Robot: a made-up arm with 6 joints.
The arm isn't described. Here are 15 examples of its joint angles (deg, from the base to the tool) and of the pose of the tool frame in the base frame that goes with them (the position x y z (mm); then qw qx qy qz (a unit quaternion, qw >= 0)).
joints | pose
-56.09 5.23 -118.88 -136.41 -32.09 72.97 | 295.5 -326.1 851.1 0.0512 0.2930 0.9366 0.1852
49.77 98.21 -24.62 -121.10 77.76 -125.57 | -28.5 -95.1 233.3 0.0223 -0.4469 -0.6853 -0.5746
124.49 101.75 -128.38 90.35 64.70 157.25 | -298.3 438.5 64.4 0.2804 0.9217 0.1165 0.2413
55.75 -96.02 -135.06 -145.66 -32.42 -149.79 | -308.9 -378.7 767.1 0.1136 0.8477 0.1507 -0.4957
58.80 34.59 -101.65 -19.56 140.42 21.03 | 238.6 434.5 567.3 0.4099 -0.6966 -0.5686 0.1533
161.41 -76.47 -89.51 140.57 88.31 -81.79 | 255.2 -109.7 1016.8 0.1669 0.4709 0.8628 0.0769
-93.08 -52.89 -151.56 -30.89 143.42 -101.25 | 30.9 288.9 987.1 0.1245 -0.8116 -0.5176 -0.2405
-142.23 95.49 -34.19 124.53 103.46 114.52 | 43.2 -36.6 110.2 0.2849 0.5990 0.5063 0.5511
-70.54 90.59 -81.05 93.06 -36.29 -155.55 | 20.1 -339.0 118.8 0.5955 -0.6719 -0.3090 -0.3138
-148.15 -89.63 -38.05 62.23 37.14 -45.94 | 28.4 -15.2 898.0 0.6434 0.5348 0.4568 0.3022
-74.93 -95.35 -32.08 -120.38 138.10 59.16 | -68.9 0.8 781.7 0.7632 0.5470 -0.2718 -0.2109
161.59 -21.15 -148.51 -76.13 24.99 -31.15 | 4.1 -67.7 1172.2 0.0735 -0.7445 0.3713 0.5500
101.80 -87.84 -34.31 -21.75 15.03 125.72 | -68.6 -11.0 906.8 0.7414 -0.0011 0.2100 -0.6374
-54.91 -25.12 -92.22 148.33 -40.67 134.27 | 78.5 -250.4 897.5 0.0286 0.6102 0.7765 0.1547
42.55 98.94 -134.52 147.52 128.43 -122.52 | 422.4 408.3 222.3 0.3671 0.6654 0.0359 -0.6490
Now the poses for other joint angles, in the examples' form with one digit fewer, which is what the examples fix.
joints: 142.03 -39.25 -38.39 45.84 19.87 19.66
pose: -232 171 810 0.950 0.118 -0.246 -0.149
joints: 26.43 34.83 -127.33 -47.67 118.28 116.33
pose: 546 237 698 0.386 0.637 0.236 0.624
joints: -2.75 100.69 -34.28 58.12 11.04 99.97
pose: -14 -48 93 0.539 0.821 -0.172 0.070
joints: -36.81 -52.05 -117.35 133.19 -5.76 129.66
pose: -135 -22 1083 0.569 0.312 0.729 -0.217
